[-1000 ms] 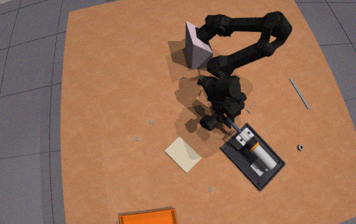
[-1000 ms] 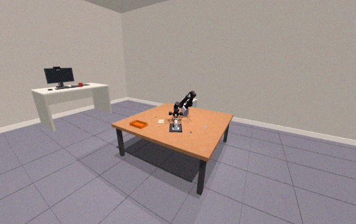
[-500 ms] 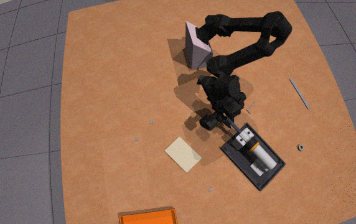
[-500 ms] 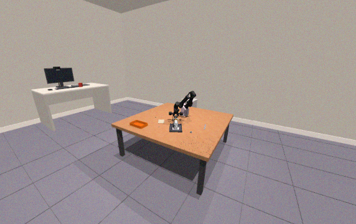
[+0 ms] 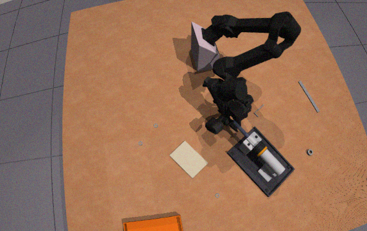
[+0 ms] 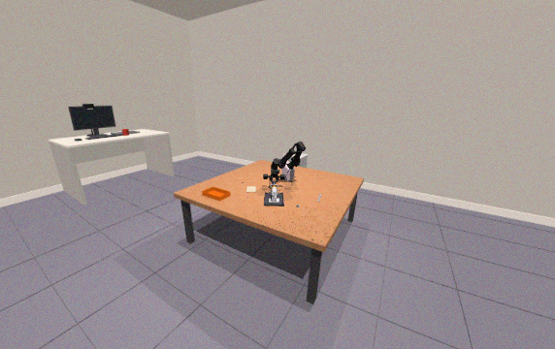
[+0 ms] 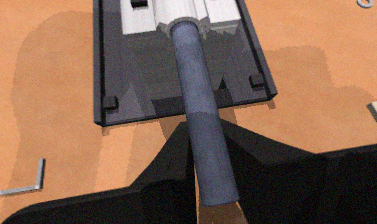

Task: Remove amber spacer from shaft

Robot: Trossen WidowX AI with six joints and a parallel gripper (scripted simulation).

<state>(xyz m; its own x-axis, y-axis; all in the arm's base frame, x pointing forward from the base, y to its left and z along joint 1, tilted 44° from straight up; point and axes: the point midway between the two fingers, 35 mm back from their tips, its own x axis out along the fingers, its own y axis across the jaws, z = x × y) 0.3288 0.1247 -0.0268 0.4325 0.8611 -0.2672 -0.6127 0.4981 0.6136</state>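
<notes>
The shaft is 4 cm ahead of my gripper tip, 3 cm to the left of it and 2 cm above it. From my gripper tip the other things lie so: amber spacer: 9 cm ahead, 7 cm to the left, 2 cm above; metal bar: 36 cm to the left, 15 cm behind, 5 cm below; cream pad: 18 cm to the right, 9 cm ahead, 5 cm below.
</notes>
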